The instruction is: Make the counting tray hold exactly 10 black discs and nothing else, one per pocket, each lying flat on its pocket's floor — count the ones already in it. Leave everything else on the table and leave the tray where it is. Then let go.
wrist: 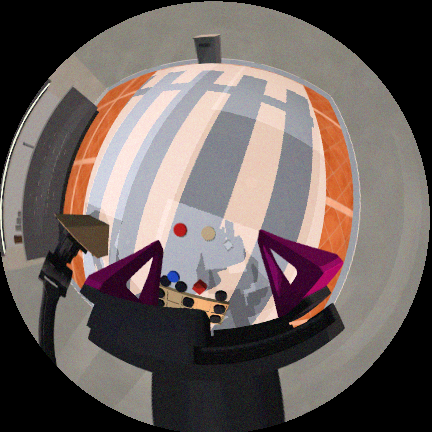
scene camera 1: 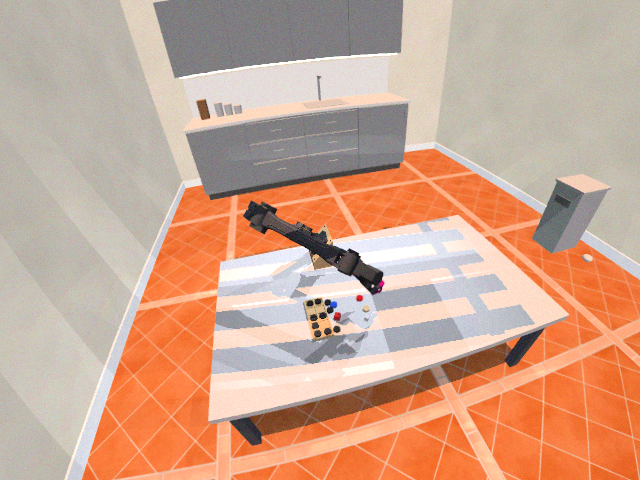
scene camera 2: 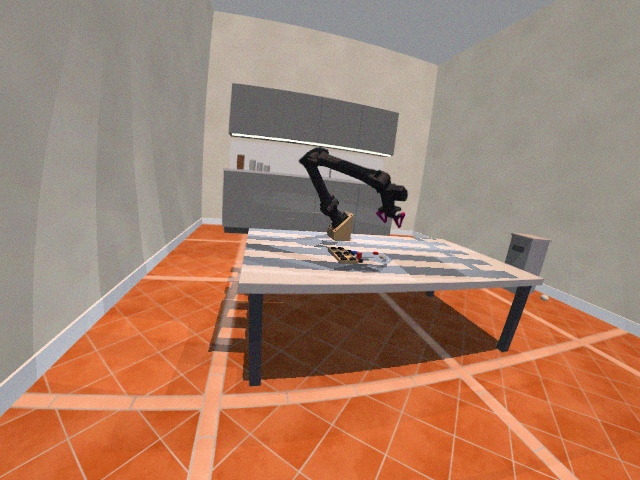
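The tan counting tray (scene camera 1: 324,325) (wrist: 202,304) lies on the table with several black discs in its pockets and some bare pockets. My gripper hides part of it in the wrist view. Three black discs lie outside, along its right side in scene camera 1: one disc (scene camera 1: 327,302) (wrist: 165,280) and a second disc (scene camera 1: 329,310) (wrist: 181,286) near a blue disc (scene camera 1: 333,304) (wrist: 173,276), and a third disc (scene camera 1: 336,329) (wrist: 221,295) by the opposite corner. My gripper (scene camera 1: 378,287) (scene camera 2: 391,223) (wrist: 208,240) is open and empty, high above the table, off to the tray's right.
A red block (scene camera 1: 337,315) (wrist: 199,286) stands beside the tray, between the loose black discs. A red disc (scene camera 1: 359,297) (wrist: 180,230), a tan disc (scene camera 1: 366,308) (wrist: 208,233) and a small whitish piece (scene camera 1: 367,317) (wrist: 228,245) lie farther right.
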